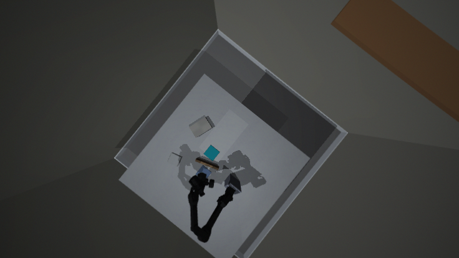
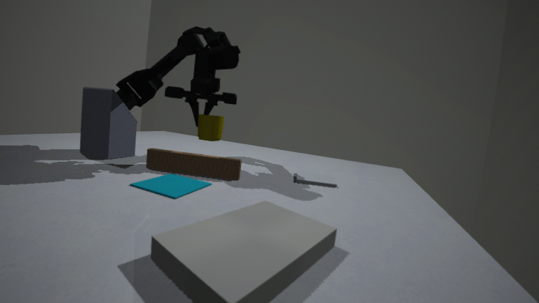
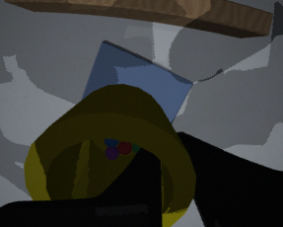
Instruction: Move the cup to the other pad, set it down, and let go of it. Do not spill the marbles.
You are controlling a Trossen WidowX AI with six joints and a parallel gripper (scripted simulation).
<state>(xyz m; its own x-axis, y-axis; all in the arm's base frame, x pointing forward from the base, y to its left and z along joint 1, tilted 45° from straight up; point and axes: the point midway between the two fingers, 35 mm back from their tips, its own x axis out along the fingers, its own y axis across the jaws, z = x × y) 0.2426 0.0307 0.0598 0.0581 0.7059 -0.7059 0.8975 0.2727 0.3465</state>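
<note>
Right now my gripper tip is 7 cm short of the teal pad, 18 cm to the left of it and 12 cm above it. The rest, counted from my gripper tip: brown wooden bar: 4 cm ahead, 8 cm to the right, 9 cm below; then yellow cup: 2 cm ahead, 1 cm to the left.
</note>
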